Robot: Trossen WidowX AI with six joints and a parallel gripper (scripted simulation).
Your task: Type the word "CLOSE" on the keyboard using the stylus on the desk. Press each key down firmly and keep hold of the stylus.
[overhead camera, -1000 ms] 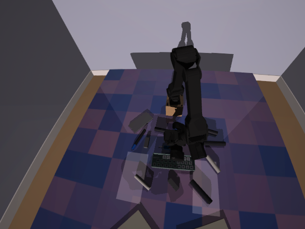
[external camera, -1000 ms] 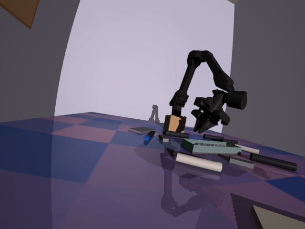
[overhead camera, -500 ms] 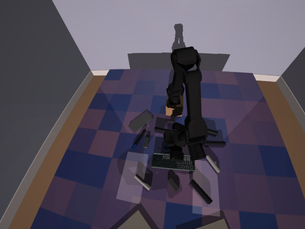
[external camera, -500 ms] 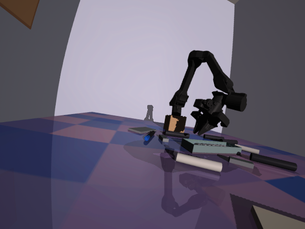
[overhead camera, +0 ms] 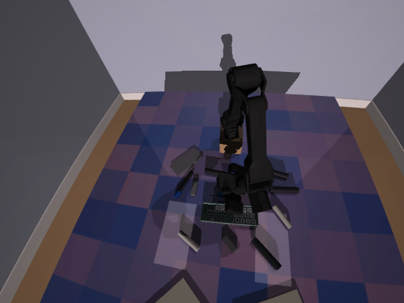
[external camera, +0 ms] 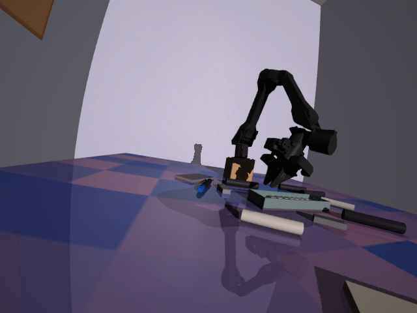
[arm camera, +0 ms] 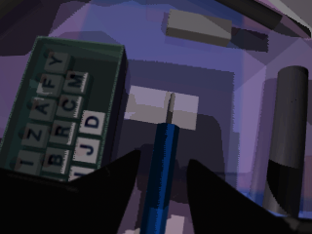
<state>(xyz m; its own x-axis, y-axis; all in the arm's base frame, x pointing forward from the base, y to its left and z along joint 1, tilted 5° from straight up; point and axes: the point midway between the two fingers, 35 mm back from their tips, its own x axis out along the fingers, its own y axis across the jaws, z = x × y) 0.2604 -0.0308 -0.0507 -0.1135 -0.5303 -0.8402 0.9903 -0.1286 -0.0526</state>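
My gripper tip is now 3 cm above the blue stylus and 1 cm to the left of it. The rest, counted from my gripper tip: grey slab 17 cm to the right, 17 cm behind, 3 cm below; then small grey block 19 cm ahead, 3 cm below, 2 cm to the left; then blue-tipped pen 19 cm to the right, 3 cm below, 3 cm behind.
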